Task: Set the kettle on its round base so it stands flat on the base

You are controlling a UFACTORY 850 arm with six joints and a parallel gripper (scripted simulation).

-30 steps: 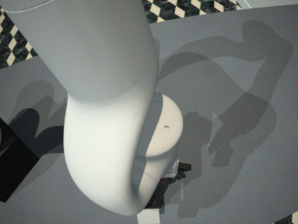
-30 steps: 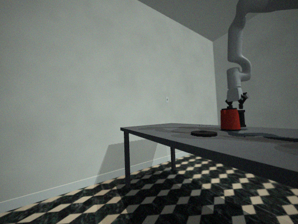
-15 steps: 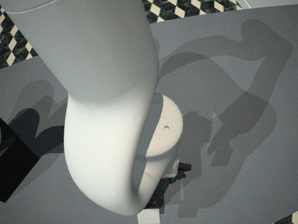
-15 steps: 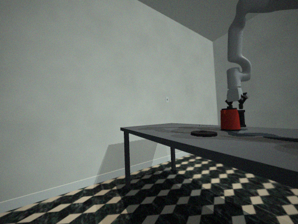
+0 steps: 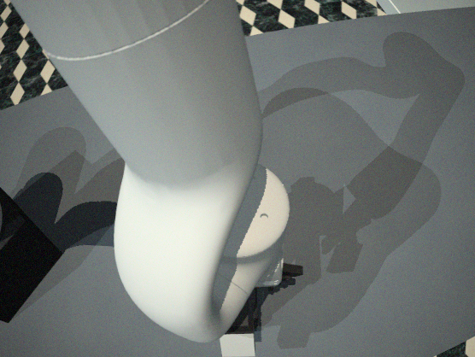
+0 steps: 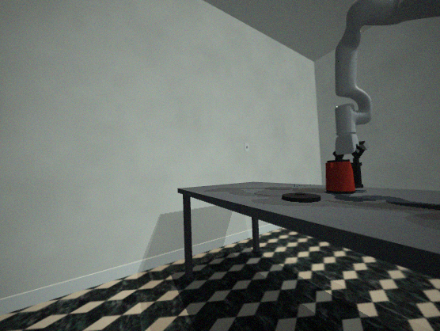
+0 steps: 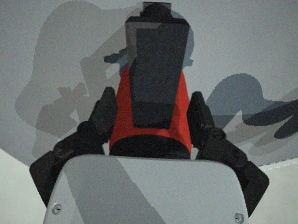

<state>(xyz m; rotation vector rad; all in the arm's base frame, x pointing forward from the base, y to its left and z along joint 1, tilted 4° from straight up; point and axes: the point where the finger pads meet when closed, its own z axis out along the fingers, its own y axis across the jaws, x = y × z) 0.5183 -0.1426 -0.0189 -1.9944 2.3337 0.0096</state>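
The red kettle is 6 cm below my hand, 3 cm to the left of it and 1 cm ahead of it. Also, from my hand: black round base 38 cm to the left, 14 cm below, 1 cm behind.
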